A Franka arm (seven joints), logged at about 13 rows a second.
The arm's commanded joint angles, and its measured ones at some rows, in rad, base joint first. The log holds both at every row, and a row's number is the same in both.
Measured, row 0: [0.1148, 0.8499, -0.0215, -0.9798, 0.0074, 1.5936, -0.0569]
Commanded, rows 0 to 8: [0.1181, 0.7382, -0.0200, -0.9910, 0.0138, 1.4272, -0.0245]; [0.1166, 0.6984, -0.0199, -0.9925, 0.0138, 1.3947, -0.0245]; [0.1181, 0.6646, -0.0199, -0.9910, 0.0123, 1.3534, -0.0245]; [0.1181, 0.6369, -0.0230, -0.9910, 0.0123, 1.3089, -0.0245]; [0.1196, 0.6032, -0.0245, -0.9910, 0.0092, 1.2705, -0.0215]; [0.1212, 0.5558, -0.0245, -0.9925, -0.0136, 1.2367, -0.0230]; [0.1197, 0.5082, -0.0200, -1.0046, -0.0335, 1.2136, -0.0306]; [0.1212, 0.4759, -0.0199, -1.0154, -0.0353, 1.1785, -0.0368]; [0.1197, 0.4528, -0.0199, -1.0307, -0.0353, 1.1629, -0.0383]
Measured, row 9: [0.1161, 0.5328, -0.0215, -0.9697, -0.0171, 1.1944, -0.0479]
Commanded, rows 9 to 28: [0.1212, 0.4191, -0.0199, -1.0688, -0.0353, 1.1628, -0.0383]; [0.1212, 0.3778, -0.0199, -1.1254, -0.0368, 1.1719, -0.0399]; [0.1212, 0.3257, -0.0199, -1.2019, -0.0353, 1.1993, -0.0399]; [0.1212, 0.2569, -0.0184, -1.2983, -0.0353, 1.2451, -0.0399]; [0.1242, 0.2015, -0.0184, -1.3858, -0.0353, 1.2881, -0.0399]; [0.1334, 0.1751, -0.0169, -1.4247, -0.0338, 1.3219, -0.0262]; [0.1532, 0.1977, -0.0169, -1.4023, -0.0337, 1.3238, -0.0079]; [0.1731, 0.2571, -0.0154, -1.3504, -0.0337, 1.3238, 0.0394]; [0.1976, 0.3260, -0.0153, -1.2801, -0.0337, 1.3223, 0.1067]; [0.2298, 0.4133, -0.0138, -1.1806, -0.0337, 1.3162, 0.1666]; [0.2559, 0.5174, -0.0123, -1.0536, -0.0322, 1.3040, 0.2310]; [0.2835, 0.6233, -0.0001, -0.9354, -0.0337, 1.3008, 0.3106]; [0.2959, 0.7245, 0.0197, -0.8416, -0.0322, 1.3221, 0.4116]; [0.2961, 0.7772, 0.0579, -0.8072, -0.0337, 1.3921, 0.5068]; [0.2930, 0.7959, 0.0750, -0.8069, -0.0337, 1.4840, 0.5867]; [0.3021, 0.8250, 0.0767, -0.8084, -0.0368, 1.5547, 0.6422]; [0.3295, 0.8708, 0.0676, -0.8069, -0.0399, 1.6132, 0.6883]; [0.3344, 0.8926, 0.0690, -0.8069, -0.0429, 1.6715, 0.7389]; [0.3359, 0.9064, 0.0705, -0.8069, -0.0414, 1.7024, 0.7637]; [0.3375, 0.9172, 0.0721, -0.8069, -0.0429, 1.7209, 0.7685]
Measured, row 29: [0.3279, 0.8854, 0.0677, -0.8724, -0.0226, 1.7091, 0.7125]
